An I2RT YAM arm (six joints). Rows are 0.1 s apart.
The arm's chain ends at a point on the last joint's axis. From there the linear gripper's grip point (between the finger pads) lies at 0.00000 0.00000 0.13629 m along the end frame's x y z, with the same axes.
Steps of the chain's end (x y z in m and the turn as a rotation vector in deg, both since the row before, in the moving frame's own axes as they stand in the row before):
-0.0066 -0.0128 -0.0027 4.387 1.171 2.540
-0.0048 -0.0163 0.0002 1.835 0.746 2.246
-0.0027 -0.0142 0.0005 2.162 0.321 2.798
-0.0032 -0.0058 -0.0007 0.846 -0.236 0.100
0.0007 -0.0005 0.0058 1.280 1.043 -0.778
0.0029 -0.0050 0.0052 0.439 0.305 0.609
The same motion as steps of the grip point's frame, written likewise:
-0.0036 -0.0232 -0.0031 4.387 1.171 2.540
-0.0029 -0.0206 0.0001 1.835 0.746 2.246
-0.0018 -0.0193 0.0004 2.162 0.321 2.798
-0.0038 -0.0078 -0.0007 0.846 -0.236 0.100
0.0032 -0.0036 0.0057 1.280 1.043 -0.778
0.0036 -0.0060 0.0052 0.439 0.305 0.609

